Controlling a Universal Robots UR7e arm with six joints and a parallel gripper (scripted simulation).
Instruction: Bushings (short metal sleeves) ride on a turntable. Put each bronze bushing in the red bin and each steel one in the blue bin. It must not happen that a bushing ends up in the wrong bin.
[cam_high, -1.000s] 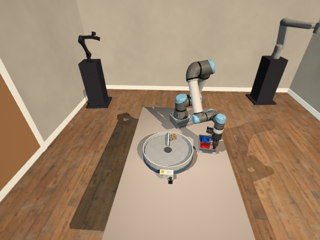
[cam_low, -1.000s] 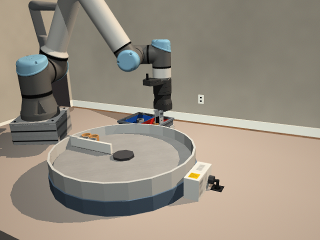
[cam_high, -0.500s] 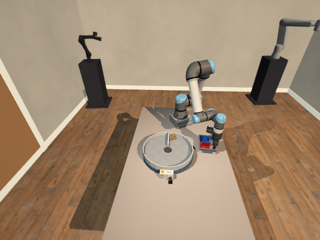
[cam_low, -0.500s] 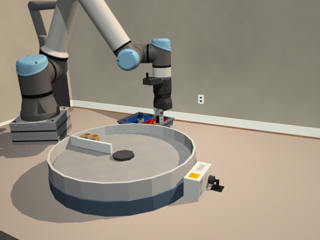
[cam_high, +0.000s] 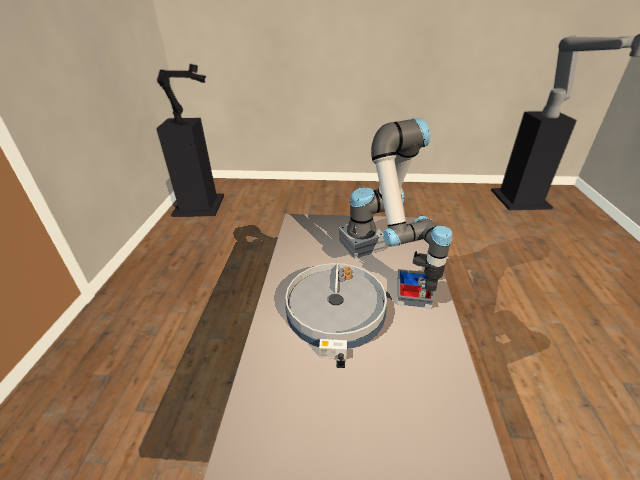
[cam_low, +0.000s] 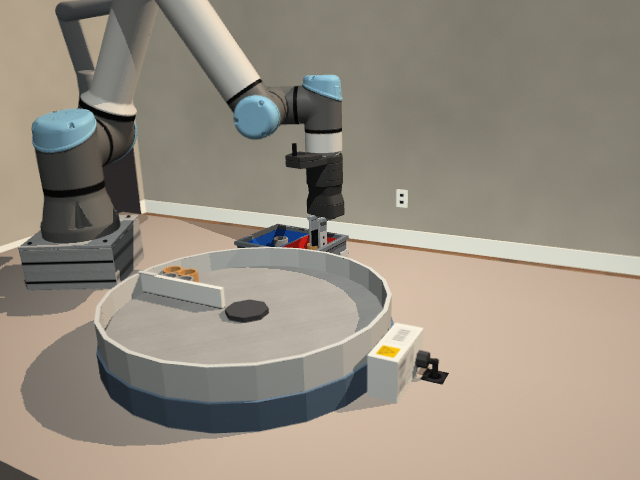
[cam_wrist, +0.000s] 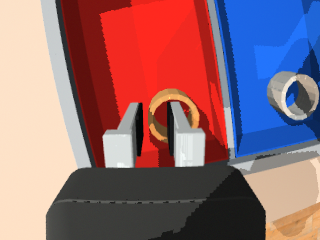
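My hand is 50 mm past the bin, 20 mm to the left of it and 20 mm above it. The rest, counted from my hand: round turntable 390 mm to the right, 50 mm ahead, 10 mm above.
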